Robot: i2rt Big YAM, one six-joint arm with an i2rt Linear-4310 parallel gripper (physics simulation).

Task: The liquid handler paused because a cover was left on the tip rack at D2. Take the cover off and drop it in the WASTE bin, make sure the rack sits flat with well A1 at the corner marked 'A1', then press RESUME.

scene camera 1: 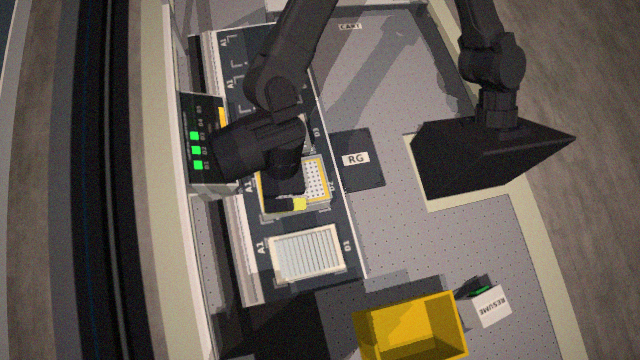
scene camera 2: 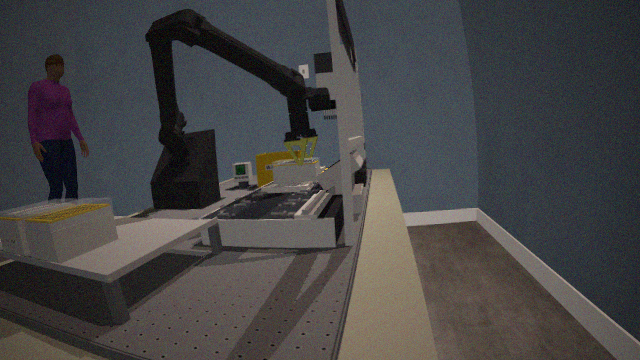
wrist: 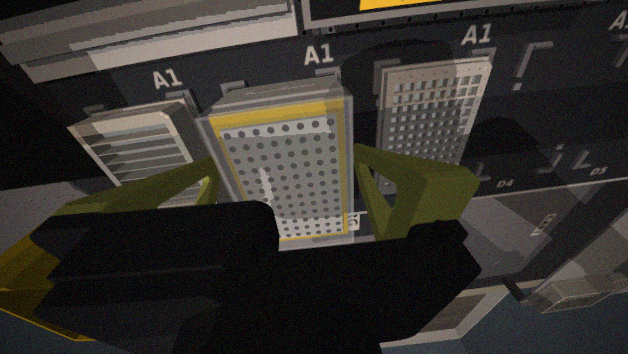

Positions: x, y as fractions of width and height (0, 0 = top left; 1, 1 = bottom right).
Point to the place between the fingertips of my gripper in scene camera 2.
0.48, 0.45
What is my gripper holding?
Nothing.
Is my gripper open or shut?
Open.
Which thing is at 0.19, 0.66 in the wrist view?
My gripper.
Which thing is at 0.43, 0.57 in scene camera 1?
My gripper.
